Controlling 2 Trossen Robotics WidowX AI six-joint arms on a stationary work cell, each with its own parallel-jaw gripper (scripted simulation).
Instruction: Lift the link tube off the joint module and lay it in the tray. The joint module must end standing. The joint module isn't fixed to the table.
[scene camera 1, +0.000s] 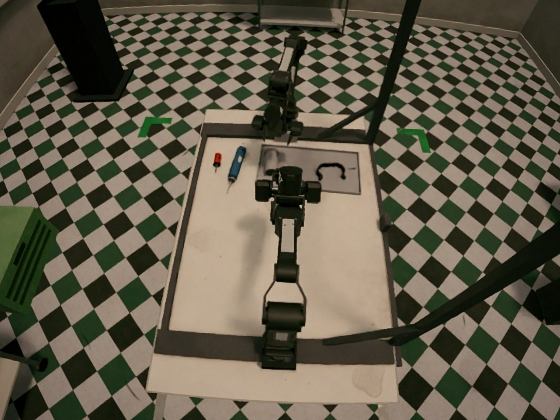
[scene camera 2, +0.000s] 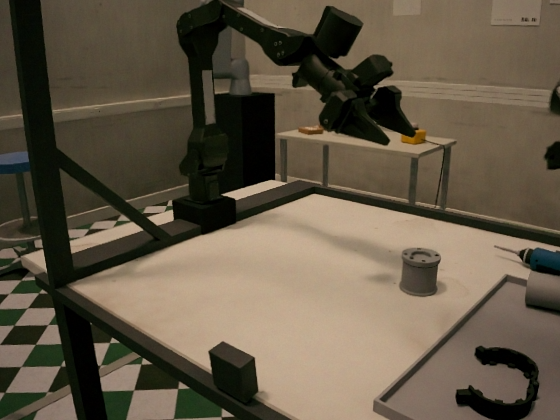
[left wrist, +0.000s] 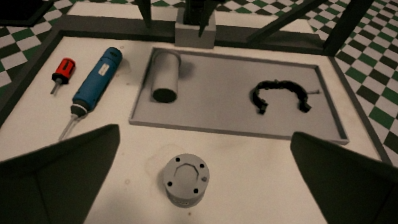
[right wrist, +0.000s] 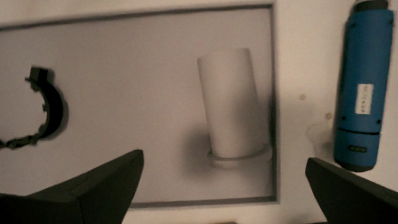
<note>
I see my left gripper (scene camera 2: 402, 139), my right gripper (right wrist: 225, 161), a grey link tube (right wrist: 226, 82) and a grey joint module (scene camera 2: 419, 276).
The grey link tube also shows in the left wrist view (left wrist: 167, 61). The grey joint module also shows in the left wrist view (left wrist: 186, 176). My left gripper shows as well in scene camera 1 (scene camera 1: 287, 181) and in the left wrist view (left wrist: 207, 136). The right wrist view does not show the grey joint module: it is out of frame.
</note>
